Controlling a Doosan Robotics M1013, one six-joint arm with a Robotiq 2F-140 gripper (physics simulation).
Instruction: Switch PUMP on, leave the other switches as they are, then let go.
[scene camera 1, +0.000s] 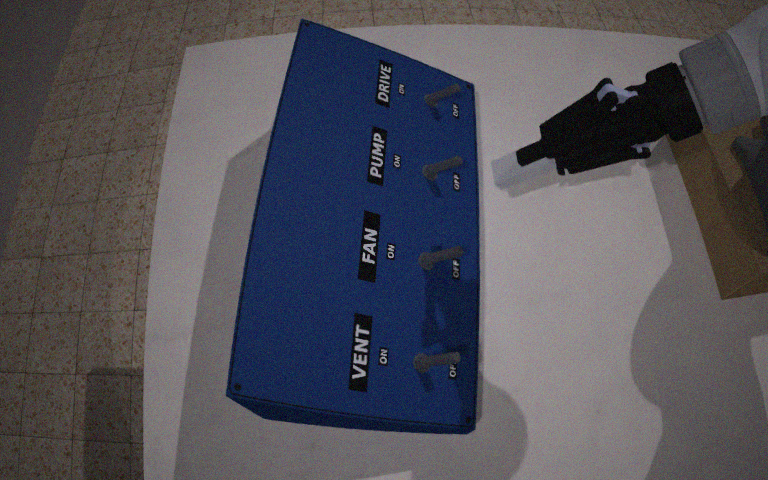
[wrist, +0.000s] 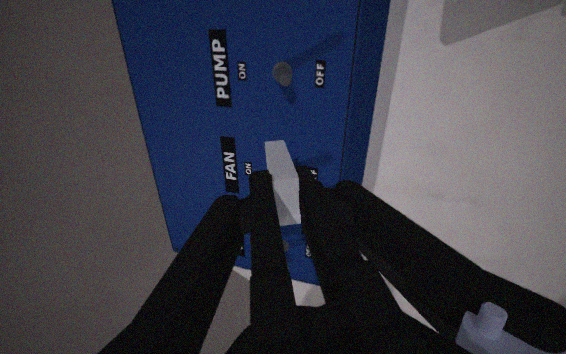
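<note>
The blue switch panel has four grey levers. The PUMP lever leans to the OFF side in the scene view. The DRIVE lever, FAN lever and VENT lever also lean to OFF. My gripper is shut, with a pale tip and nothing held. In the scene view its tip is right of the panel, level with PUMP, and apart from the lever. In the wrist view it hides the FAN lever.
The panel lies on a white table. A brown surface is at the right, below the arm. Tiled floor shows beyond the table's left edge. The arm's shadow falls on the panel around FAN and VENT.
</note>
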